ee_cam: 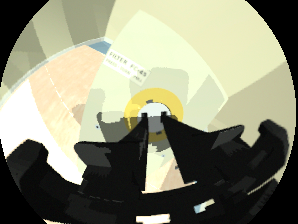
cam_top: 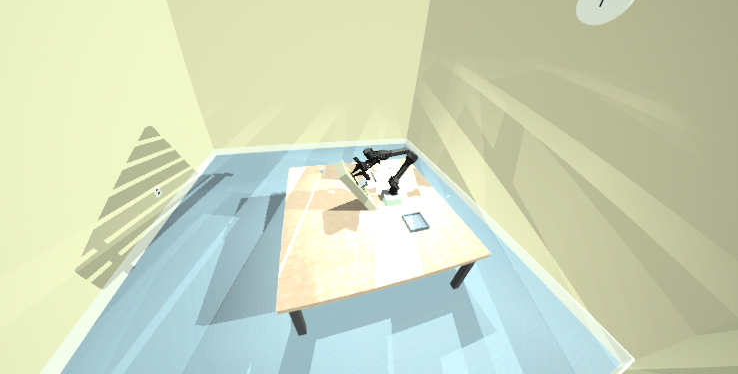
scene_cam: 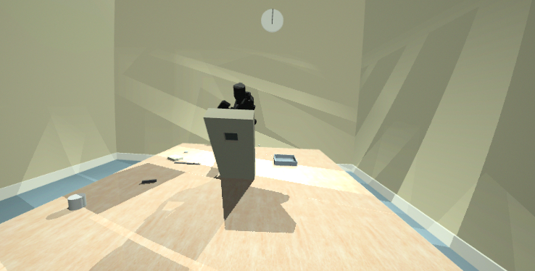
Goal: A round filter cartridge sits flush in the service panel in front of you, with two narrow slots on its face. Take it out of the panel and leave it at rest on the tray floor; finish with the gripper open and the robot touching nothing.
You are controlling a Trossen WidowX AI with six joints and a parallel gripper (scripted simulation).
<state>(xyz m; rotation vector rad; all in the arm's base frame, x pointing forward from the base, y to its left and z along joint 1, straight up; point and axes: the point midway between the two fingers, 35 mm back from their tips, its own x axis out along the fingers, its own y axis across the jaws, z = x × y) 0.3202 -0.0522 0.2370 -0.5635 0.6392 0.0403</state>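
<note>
The round filter cartridge is 10 mm ahead of my gripper tip and 10 mm below it. The rest, counted from my gripper tip: flat block (440 mm behind, 410 mm to the right, 280 mm below); tray (370 mm behind, 340 mm to the left, 280 mm below); dark bar (100 mm behind, 400 mm to the right, 280 mm below).
</note>
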